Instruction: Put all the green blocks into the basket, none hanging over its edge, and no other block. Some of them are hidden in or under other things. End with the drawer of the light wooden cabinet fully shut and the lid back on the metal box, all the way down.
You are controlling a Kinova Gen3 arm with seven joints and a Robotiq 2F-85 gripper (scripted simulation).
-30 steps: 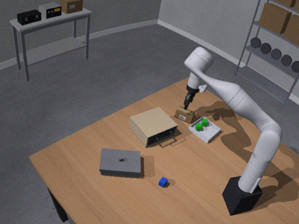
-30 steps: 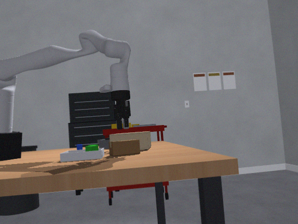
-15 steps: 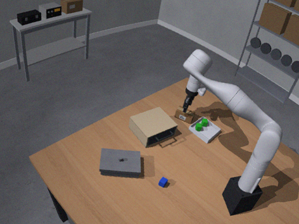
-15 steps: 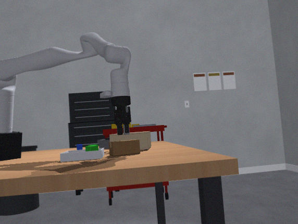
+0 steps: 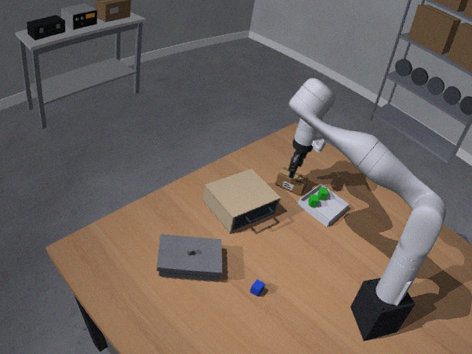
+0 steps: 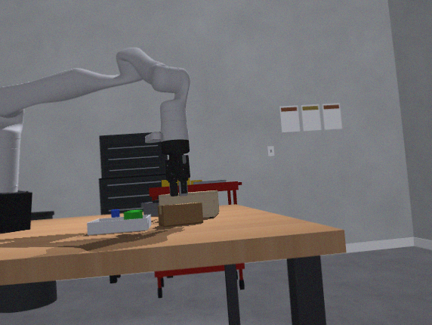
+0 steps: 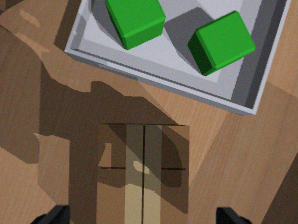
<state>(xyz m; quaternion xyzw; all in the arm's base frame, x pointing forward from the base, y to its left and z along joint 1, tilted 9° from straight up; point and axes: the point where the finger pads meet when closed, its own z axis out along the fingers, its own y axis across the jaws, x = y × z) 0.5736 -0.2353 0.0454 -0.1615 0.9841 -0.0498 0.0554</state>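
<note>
My hand is 5 cm above the cardboard box. From my hand the other things lie so: drawer: 25 cm to the left, 5 cm below, 1 cm ahead; white basket: 15 cm behind, 7 cm below, 2 cm to the right; light wooden cabinet: 25 cm to the left, 5 cm below, 3 cm ahead.
</note>
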